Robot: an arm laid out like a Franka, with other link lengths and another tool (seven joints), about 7 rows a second.
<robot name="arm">
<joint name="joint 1" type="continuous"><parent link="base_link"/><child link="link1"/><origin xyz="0 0 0.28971"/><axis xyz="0 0 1"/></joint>
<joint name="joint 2" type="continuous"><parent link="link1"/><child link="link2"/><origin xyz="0 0 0"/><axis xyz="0 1 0"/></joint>
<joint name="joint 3" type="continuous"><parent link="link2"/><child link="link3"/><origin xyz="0 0 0.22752"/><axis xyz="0 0 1"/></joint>
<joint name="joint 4" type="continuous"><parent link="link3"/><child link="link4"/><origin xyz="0.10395 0 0"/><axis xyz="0 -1 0"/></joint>
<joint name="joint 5" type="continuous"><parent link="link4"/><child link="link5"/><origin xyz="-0.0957 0 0.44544"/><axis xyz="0 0 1"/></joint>
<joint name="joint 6" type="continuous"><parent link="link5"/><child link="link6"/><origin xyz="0 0 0"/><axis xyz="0 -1 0"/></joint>
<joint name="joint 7" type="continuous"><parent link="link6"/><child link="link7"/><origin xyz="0.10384 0 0"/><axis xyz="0 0 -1"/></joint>
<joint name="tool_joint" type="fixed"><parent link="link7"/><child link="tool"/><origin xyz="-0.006 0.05 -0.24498" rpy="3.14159 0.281 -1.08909"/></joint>
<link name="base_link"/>
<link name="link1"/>
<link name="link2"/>
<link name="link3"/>
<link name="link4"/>
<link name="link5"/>
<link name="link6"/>
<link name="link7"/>
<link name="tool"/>
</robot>
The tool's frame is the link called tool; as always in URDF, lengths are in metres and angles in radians. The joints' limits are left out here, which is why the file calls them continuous.
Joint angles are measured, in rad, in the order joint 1, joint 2, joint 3, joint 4, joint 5, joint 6, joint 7. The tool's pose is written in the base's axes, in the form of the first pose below.
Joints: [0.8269 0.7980 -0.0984 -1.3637 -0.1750 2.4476 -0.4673]
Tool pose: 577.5 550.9 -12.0; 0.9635 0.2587 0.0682; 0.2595 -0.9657 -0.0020; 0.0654 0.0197 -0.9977
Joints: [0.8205 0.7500 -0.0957 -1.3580 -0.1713 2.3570 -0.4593]
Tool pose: 579.1 544.7 17.3; 0.9728 0.2276 0.0422; 0.2288 -0.9732 -0.0249; 0.0354 0.0339 -0.9988
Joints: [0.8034 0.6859 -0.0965 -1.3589 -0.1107 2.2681 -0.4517]
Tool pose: 582.7 537.0 57.0; 0.9872 0.1592 -0.0100; 0.1592 -0.9873 -0.0011; -0.0100 -0.0005 -0.9999
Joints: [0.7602 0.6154 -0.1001 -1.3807 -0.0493 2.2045 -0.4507]
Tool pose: 597.8 512.1 93.5; 0.9956 0.0757 -0.0548; 0.0777 -0.9963 0.0367; -0.0518 -0.0408 -0.9978
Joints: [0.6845 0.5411 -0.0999 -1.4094 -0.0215 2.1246 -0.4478]
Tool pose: 621.8 461.2 126.1; 0.9951 -0.0239 -0.0960; -0.0192 -0.9986 0.0493; -0.0970 -0.0472 -0.9942
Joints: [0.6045 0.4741 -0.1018 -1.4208 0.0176 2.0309 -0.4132]
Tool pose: 642.1 409.2 161.8; 0.9768 -0.1605 -0.1417; -0.1494 -0.9850 0.0862; -0.1534 -0.0630 -0.9862
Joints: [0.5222 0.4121 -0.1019 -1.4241 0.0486 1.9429 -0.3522]
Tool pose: 659.8 357.5 198.7; 0.9350 -0.3118 -0.1691; -0.2913 -0.9470 0.1356; -0.2024 -0.0775 -0.9762
